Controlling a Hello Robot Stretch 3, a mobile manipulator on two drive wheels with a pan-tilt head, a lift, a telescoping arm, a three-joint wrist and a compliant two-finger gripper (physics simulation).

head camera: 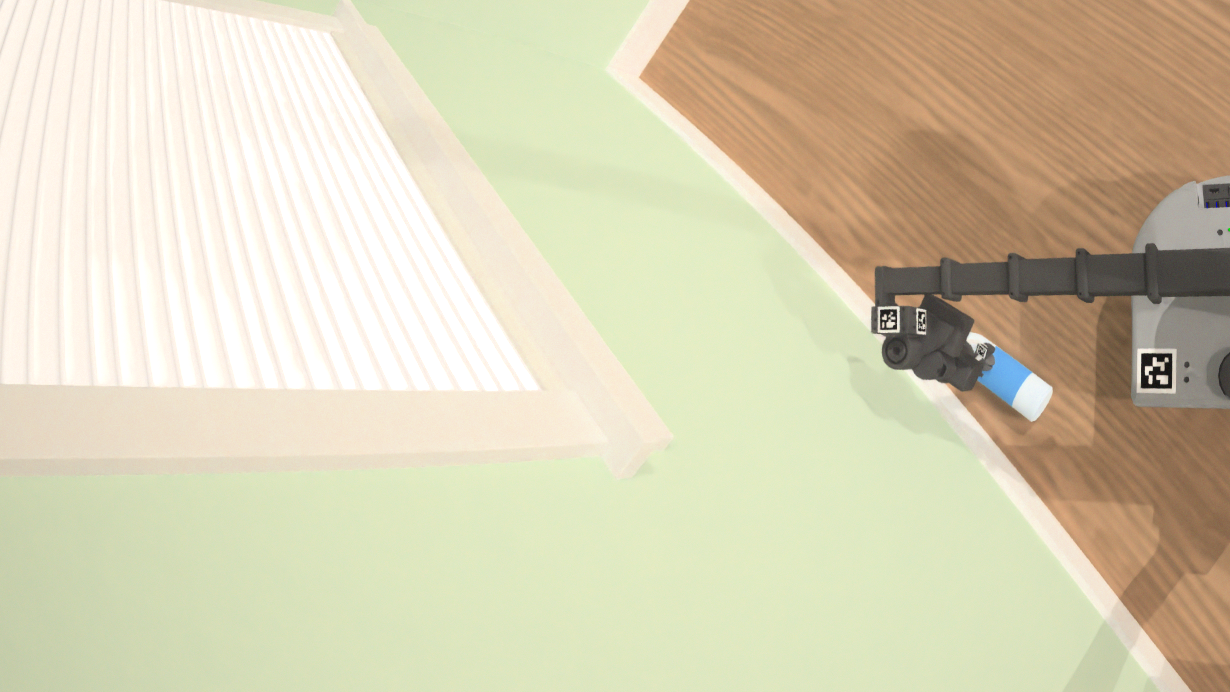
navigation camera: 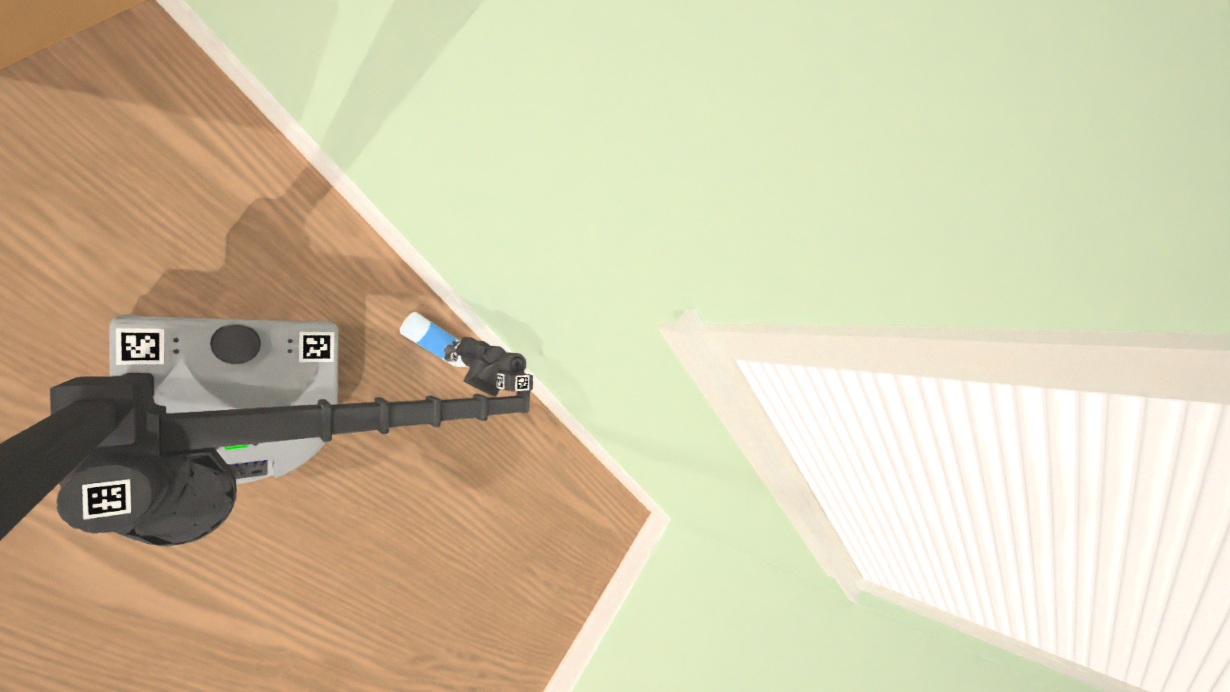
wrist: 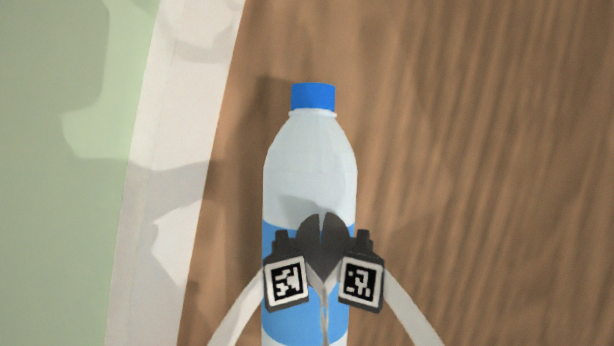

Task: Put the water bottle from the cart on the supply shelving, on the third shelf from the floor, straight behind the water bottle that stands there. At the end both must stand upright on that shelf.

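Places are measured from the robot's base along level axes (x ahead, y left, z up), in centimetres.
Pixels of known places: gripper, fingertip midpoint: (head camera: 986,359) (navigation camera: 449,351) (wrist: 323,236); robot's base, link origin: (navigation camera: 236,341).
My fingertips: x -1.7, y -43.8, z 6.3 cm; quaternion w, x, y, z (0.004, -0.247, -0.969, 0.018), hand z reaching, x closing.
Note:
For each thing: its middle in the pictures, then the offset to it from my fingertips. "spot": a spot on its surface instead.
- water bottle, body centre: (wrist: 307,240) (head camera: 995,369) (navigation camera: 442,344) dx +1.5, dy +0.6, dz -3.1 cm
- white slatted panel, surface spot: (head camera: 215,215) spot: dx -10.1, dy -26.6, dz +104.4 cm
A water bottle (head camera: 1010,383) (navigation camera: 436,338) (wrist: 311,160) with a blue cap and blue label lies on its side on the wooden floor, close to the skirting board. Which of the two water bottles it is, I cannot tell. My gripper (head camera: 983,354) (navigation camera: 451,351) (wrist: 323,236) is above the bottle; its fingertips are together and hold nothing. In the wrist view they cover part of the label, and the bottle, wider than the fingertips, shows on both sides of them. The cart, the supply shelving and a second bottle do not show in these views.
A pale skirting board (head camera: 989,447) (navigation camera: 361,202) (wrist: 170,125) runs along the green wall (head camera: 774,516) (navigation camera: 602,172), beside the bottle. A white slatted panel (head camera: 215,215) (navigation camera: 989,499) is on that wall. My base (head camera: 1156,318) (navigation camera: 279,378) stands on the floor near the bottle.

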